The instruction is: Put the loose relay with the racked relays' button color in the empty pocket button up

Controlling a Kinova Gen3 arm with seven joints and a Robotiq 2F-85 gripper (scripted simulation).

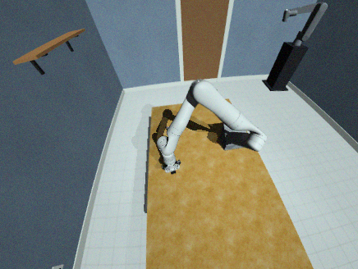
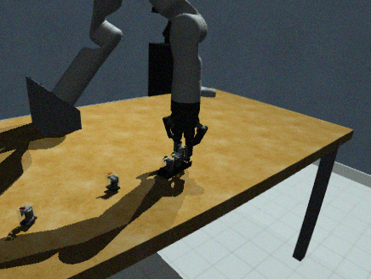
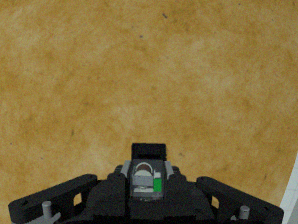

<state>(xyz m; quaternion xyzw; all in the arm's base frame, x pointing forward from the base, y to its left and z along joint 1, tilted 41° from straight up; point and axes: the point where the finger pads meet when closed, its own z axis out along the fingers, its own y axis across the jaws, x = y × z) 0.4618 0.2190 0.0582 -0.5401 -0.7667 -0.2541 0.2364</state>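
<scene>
My gripper is now 4 cm above the black rack, 3 cm to the left of it and 1 cm short of it.
</scene>
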